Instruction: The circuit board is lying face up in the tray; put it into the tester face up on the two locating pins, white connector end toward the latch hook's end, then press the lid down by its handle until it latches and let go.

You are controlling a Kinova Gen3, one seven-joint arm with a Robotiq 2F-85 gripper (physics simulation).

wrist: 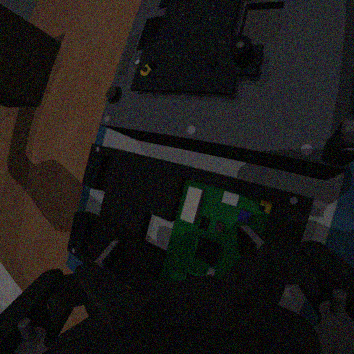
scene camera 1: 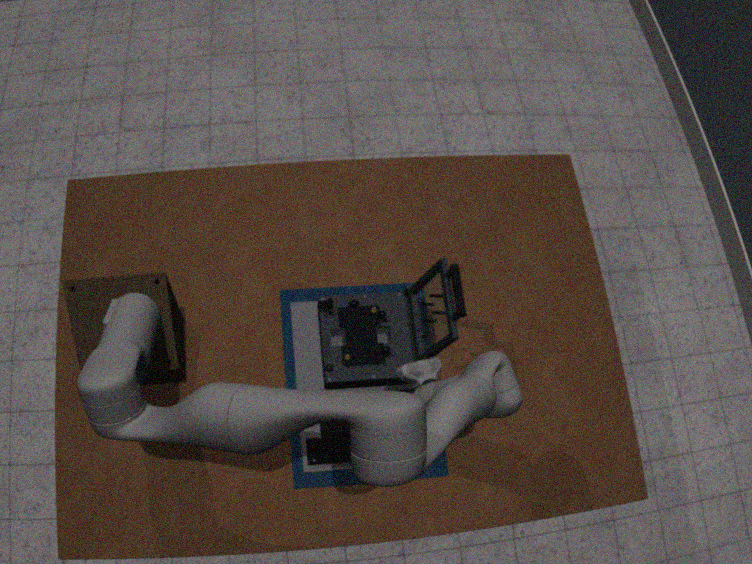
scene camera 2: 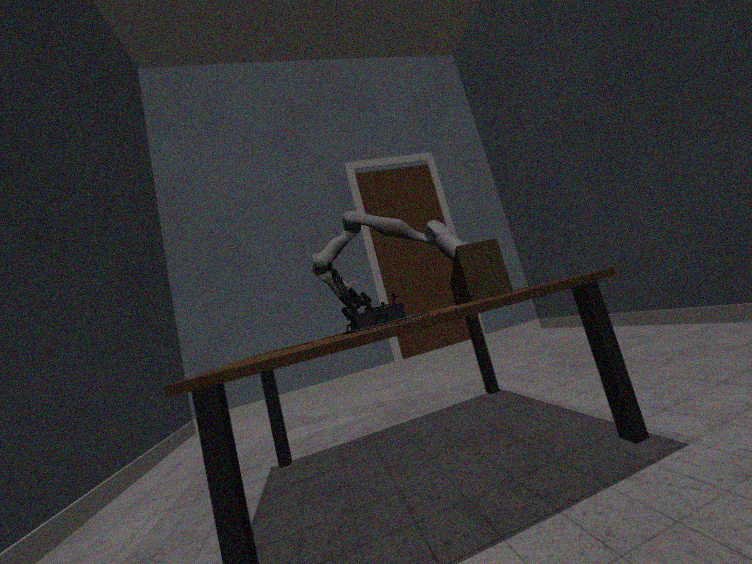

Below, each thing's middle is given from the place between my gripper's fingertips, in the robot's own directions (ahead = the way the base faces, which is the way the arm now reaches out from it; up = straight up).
Labels:
My hand is 20 mm short of the green circuit board [wrist: 203,240] and 20 mm above it. The rest, counted from my hand: tester lid [scene camera 1: 434,322]: 170 mm to the left, 140 mm above, 90 mm ahead; then black pin plate [scene camera 1: 362,347]: 170 mm to the left, 30 mm behind, 30 mm above.

